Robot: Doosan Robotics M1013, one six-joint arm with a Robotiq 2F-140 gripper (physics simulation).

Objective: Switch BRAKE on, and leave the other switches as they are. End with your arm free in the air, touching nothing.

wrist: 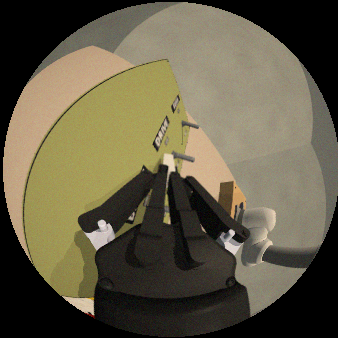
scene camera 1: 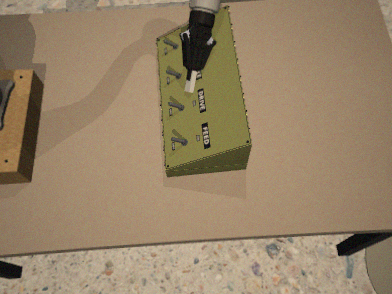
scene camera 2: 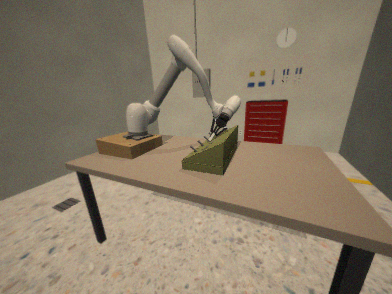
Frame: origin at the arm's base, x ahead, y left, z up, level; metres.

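Seen in the pictures: gripper, fingertip midpoint: [wrist: 166,160] [scene camera 1: 188,91] [scene camera 2: 208,141]; arm's base, origin of the base link: [scene camera 2: 138,136].
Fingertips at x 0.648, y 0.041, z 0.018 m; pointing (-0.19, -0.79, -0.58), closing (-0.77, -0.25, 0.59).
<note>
Pixels of each thing's top centre, then the offset from my fingertips to it. Level surfaces: height alone.
- BRAKE lever, middle of its top: [scene camera 1: 171,69] dy +0.073, dx -0.054, dz +0.012 m
- VALVE lever, middle of its top: [scene camera 1: 169,39] dy +0.192, dx -0.068, dz +0.012 m
- DRIVE lever, middle of its top: [wrist: 190,154] [scene camera 1: 174,102] dy -0.046, dx -0.041, dz +0.012 m
- FEED lever, middle of its top: [scene camera 1: 177,137] dy -0.165, dx -0.027, dz +0.012 m
- BRAKE label, middle of its top: [scene camera 1: 197,67] dy +0.082, dx +0.027, dz +0.013 m
- brown table, its level: dz -0.119 m
The green sloped panel [scene camera 1: 222,100] [scene camera 2: 210,162] [wrist: 85,165] carries four grey levers. In scene camera 1 the BRAKE lever [scene camera 1: 173,73] leans the same way as the VALVE lever [scene camera 1: 171,44], the DRIVE lever [scene camera 1: 176,105] and the FEED lever [scene camera 1: 179,140]. The BRAKE label [scene camera 1: 198,75] is mostly hidden by the fingers. My gripper [scene camera 1: 190,82] [scene camera 2: 212,136] [wrist: 166,160] is shut and empty, its pale tips low over the panel on the label side of the BRAKE lever. Whether they touch the panel cannot be told. In the wrist view the fingers hide the BRAKE lever.
The panel stands on the brown table [scene camera 1: 310,125] [scene camera 2: 280,185]. The arm's base stands on a wooden block [scene camera 1: 25,125] [scene camera 2: 117,146] [wrist: 227,195] beyond the lever side of the panel. A red cabinet [scene camera 2: 266,121] stands behind the table.
</note>
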